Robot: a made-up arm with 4 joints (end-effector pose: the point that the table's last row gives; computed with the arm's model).
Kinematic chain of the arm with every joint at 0, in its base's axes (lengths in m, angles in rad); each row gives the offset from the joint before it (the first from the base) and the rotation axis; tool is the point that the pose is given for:
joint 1: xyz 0 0 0.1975 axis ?
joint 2: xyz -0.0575 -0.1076 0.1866 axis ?
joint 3: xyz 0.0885 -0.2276 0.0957 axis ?
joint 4: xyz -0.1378 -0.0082 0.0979 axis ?
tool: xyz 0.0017 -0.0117 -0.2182
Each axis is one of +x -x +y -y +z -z.
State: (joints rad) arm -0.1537 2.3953 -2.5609 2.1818
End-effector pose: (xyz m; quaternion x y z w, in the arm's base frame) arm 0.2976 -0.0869 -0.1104 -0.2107 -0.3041 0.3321 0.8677
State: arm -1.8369 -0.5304 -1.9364 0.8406
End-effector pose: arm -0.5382 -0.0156 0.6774 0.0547 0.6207 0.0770 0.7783
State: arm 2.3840 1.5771 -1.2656 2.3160
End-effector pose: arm 0.3346 0.2956 -0.1371 0.3837 0.0113 -0.8245 0.4158
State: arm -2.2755 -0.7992 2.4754 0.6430
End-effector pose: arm -0.2453 -0.0918 0.4302 0.1654 0.2466 0.7283 0.6175
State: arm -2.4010 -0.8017 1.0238 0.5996
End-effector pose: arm 0.0151 0.1628 0.4045 0.0187 -0.1985 0.9598 0.1974
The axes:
joint 1: +z
joint 2: +x
joint 3: -z
joint 4: +y

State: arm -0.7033 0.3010 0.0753 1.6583
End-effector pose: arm -0.4941 -0.0805 0.5202 0.3730 0.6432 -0.1483 0.6520
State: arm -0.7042 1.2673 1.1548 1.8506
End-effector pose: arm -0.3069 -0.1639 0.5384 0.8630 0.4647 0.0725 0.1844
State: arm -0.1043 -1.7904 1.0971 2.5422
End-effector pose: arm -0.0790 0.2666 0.3061 0.1351 0.3832 -0.7599 0.5074
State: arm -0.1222 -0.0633 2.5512 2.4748
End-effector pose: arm 0.2283 -0.1721 0.7511 0.9151 0.2094 -0.3286 0.1039
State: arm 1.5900 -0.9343 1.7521 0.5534
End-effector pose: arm 0.0872 0.0584 0.3699 0.0631 -0.1879 -0.0572 0.9785
